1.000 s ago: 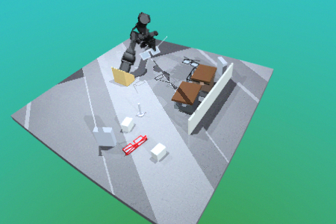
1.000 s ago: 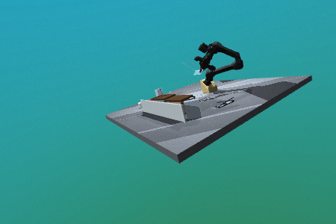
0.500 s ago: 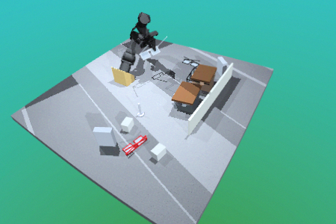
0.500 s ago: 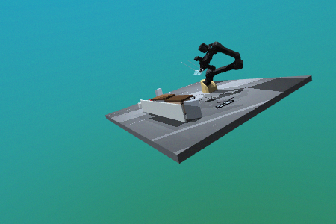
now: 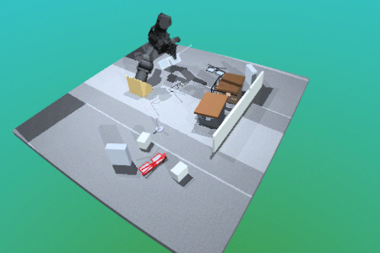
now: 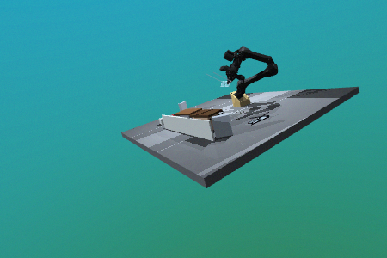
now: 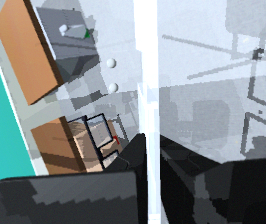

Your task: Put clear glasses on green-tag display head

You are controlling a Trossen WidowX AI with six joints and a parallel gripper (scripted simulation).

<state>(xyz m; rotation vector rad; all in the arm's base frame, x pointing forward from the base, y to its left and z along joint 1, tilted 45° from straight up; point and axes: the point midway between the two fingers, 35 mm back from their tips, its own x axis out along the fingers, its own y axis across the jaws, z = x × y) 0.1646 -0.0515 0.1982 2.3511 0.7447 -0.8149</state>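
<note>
Right now the display head is 250 mm ahead of my gripper tip, 170 mm to the right of it and 160 mm below it. Also, from my gripper tip: thin pale stand: 330 mm to the right, 190 mm below, 60 mm ahead; long white panel: 410 mm ahead, 160 mm below, 70 mm to the right.
</note>
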